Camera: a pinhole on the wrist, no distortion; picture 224 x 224 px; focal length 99.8 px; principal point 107.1 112.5 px. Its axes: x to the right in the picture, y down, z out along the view. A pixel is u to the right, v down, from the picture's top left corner.
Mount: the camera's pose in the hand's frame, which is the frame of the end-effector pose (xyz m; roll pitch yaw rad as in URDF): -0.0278 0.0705 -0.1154 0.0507 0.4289 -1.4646
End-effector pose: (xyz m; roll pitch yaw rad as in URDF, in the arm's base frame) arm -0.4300 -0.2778 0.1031 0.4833 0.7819 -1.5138
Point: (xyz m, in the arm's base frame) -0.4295 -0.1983 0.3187
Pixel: 64.6 22.4
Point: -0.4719 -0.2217 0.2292
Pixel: 102.6 60.9
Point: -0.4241 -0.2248 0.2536
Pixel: 74.5 48.3
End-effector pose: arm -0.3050 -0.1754 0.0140 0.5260 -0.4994 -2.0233
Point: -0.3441 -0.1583 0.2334
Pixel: 70.3 165.1
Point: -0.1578 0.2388 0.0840
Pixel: 44.7 21.9
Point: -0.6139 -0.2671 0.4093
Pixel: 105.8 201.1
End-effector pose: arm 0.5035 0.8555 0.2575 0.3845 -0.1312 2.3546
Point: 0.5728 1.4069 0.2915
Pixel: 187.7 189.1
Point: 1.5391 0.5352 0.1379
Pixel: outside the picture
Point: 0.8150 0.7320 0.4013
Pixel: 93.0 42.3
